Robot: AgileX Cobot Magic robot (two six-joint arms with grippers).
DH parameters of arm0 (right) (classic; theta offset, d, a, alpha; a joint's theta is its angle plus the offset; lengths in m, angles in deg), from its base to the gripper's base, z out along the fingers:
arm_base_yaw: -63.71 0.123 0 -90
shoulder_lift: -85.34 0 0.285 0
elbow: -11.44 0 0.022 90
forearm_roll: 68.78 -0.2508 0 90
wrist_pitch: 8.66 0 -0.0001 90
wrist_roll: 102.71 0.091 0 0
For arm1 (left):
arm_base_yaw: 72.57 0.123 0 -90
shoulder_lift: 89.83 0 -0.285 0
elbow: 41.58 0 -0.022 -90
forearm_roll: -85.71 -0.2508 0 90
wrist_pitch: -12.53 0 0.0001 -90
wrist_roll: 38.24 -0.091 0 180
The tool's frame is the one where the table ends.
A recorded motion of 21 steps. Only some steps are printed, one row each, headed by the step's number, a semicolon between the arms.
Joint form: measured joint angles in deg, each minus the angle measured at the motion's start. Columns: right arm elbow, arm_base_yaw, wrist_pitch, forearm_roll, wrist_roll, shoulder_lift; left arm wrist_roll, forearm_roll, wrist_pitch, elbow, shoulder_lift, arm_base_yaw.
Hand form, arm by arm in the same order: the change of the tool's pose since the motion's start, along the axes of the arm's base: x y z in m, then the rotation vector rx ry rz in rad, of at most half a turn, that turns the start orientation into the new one. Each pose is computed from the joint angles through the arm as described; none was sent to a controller.
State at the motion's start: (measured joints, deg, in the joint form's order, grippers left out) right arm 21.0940 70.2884 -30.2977 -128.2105 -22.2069 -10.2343; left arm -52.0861 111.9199 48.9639 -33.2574 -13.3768 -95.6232
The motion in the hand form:
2: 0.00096 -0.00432 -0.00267 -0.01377 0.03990 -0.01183; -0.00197 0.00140 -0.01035 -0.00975 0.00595 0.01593
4: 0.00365 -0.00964 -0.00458 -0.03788 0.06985 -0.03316; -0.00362 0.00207 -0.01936 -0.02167 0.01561 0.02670
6: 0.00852 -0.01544 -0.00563 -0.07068 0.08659 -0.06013; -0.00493 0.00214 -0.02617 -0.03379 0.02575 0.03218
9: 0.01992 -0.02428 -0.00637 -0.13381 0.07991 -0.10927; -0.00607 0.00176 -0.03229 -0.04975 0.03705 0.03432
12: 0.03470 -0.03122 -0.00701 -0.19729 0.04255 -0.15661; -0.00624 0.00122 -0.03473 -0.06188 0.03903 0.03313
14: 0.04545 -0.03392 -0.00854 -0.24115 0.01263 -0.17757; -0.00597 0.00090 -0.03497 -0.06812 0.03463 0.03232
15: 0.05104 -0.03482 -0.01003 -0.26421 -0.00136 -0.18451; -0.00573 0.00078 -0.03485 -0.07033 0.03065 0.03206
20: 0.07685 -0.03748 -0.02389 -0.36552 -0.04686 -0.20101; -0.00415 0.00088 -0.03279 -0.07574 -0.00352 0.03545
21: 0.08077 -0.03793 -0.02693 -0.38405 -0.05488 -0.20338; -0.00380 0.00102 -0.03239 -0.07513 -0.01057 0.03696
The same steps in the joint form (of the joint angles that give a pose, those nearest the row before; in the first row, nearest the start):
2: -0.44 -0.81 -1.49 5.61 5.48 0.24; 0.00 0.58 -2.33 3.04 -0.87 -0.08
4: -1.20 -1.62 -2.44 11.21 10.28 0.75; -0.21 1.57 -4.14 5.54 -1.47 -0.16
6: -2.32 -2.38 -2.78 16.46 14.08 1.62; -0.62 2.79 -5.38 7.36 -1.84 -0.24
9: -4.29 -3.26 -1.45 23.46 17.74 3.57; -1.46 4.61 -6.44 8.96 -2.09 -0.30
12: -6.28 -3.71 1.77 28.65 19.20 6.07; -2.51 6.20 -7.12 9.67 -2.13 -0.30
14: -7.56 -3.77 4.16 31.13 19.00 7.98; -3.23 7.05 -7.58 9.85 -2.12 -0.29
15: -8.16 -3.76 5.31 32.09 18.55 9.01; -3.61 7.41 -7.84 9.90 -2.10 -0.29
20: -10.24 -3.73 10.23 34.50 14.84 14.05; -5.49 8.56 -9.65 9.98 -2.10 -0.29
21: -10.40 -3.72 11.19 34.74 13.97 14.84; -5.73 8.59 -10.00 9.98 -2.10 -0.29

